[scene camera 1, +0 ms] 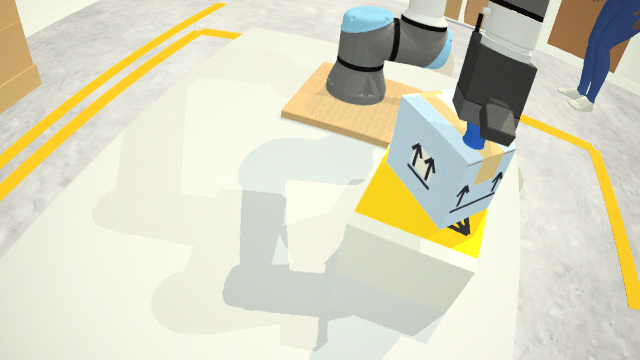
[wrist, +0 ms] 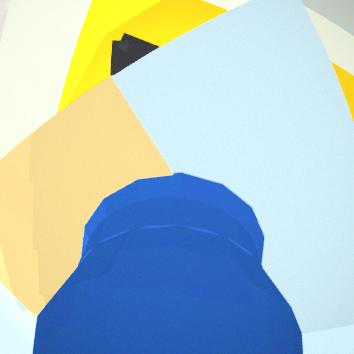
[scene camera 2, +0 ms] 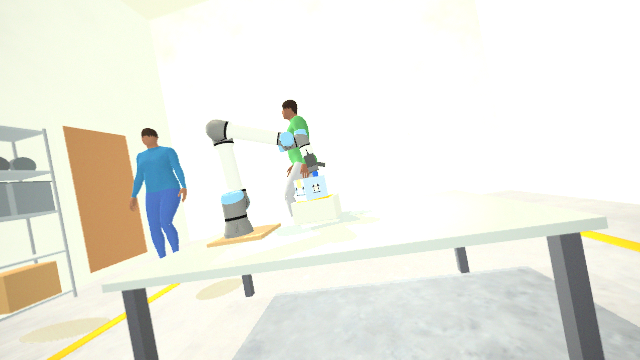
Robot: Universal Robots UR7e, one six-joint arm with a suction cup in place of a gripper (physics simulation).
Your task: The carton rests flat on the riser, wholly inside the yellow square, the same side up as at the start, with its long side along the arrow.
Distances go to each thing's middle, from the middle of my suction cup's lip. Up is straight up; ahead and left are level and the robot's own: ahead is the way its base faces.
I see the carton (scene camera 1: 451, 181) 40 mm behind my suction cup, 30 mm to the right of it and 80 mm below it. Also, from my suction cup: riser (scene camera 1: 390, 242) (20 mm behind, 30 mm to the right, 200 mm below).
